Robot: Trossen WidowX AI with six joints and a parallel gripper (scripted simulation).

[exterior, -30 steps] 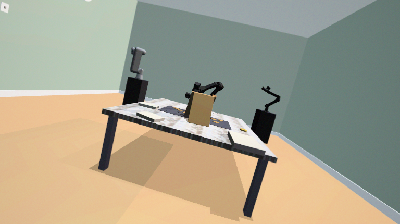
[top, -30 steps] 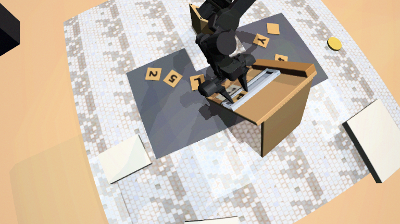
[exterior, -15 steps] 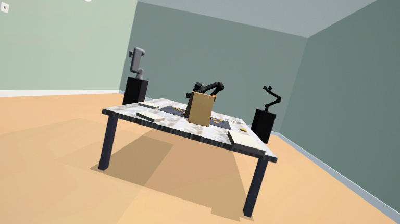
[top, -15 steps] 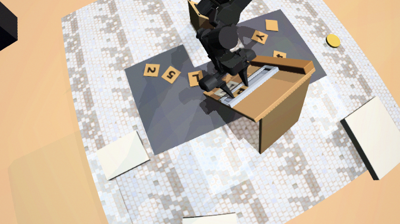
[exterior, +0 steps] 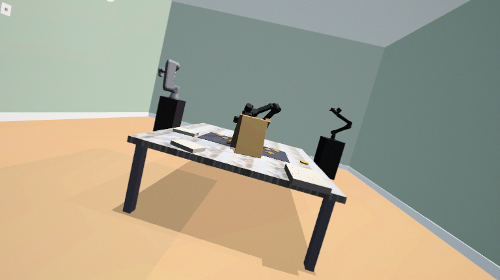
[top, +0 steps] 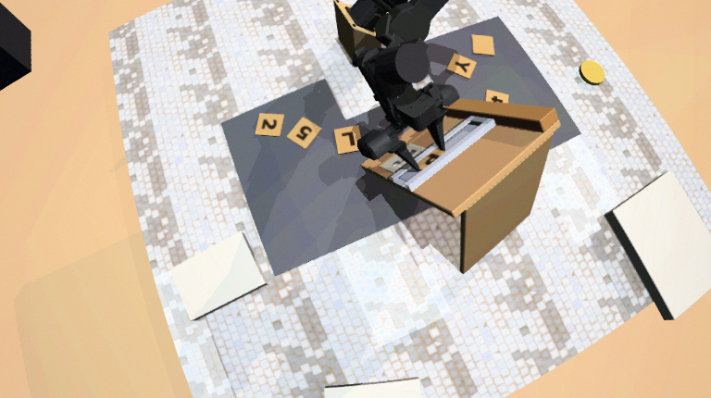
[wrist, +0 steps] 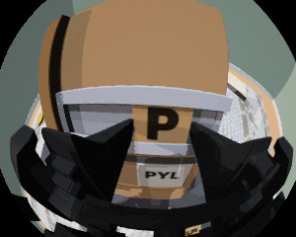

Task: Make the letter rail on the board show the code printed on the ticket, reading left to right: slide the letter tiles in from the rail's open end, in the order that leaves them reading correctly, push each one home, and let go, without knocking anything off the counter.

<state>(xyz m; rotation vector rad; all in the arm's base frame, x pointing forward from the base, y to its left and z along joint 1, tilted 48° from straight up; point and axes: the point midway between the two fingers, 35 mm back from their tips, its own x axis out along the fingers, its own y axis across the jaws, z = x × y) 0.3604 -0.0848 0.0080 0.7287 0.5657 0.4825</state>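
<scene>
The white ticket is 50 mm behind my gripper tip, 20 mm to the right of it and 70 mm below it. Round my gripper tip: L tile (170 mm behind, 90 mm to the right, 160 mm below); then P tile (right at my gripper tip); then dark mat (180 mm behind, 40 mm to the left, 160 mm below).
</scene>
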